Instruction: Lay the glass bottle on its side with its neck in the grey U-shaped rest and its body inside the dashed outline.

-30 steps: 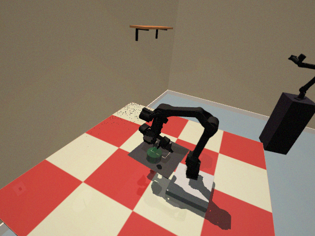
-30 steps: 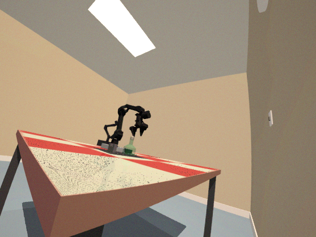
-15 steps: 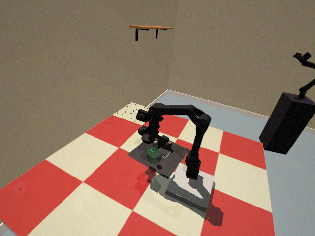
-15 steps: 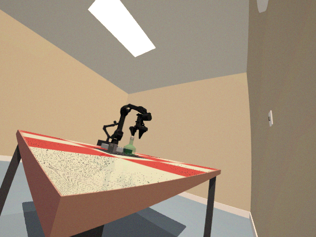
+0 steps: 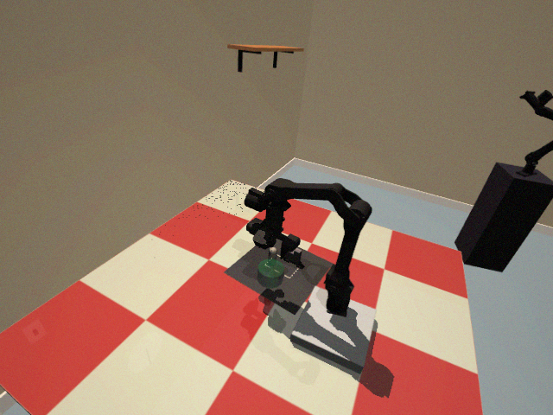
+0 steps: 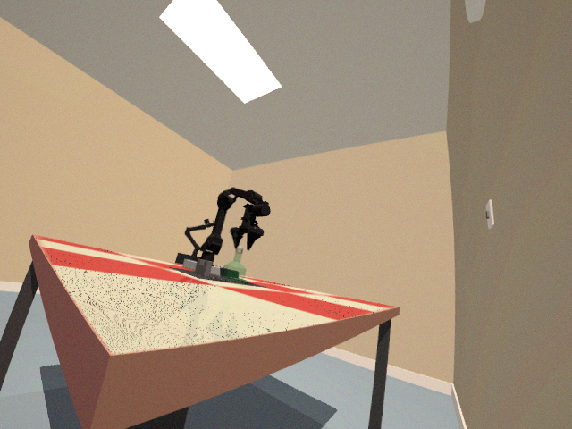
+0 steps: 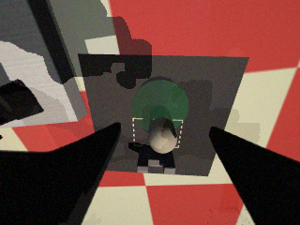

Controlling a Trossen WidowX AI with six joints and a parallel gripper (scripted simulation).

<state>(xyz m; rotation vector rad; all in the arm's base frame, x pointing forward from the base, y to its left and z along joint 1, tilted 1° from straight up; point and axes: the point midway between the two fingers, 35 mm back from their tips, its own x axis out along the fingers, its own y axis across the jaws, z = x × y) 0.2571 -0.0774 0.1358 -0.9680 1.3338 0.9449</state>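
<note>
My gripper tip is 5 cm above the green glass bottle, 1 cm to the left of it and 1 cm past it. From my gripper tip the other things lie so: dark mat 14 cm below, 8 cm to the right, 3 cm behind.
</note>
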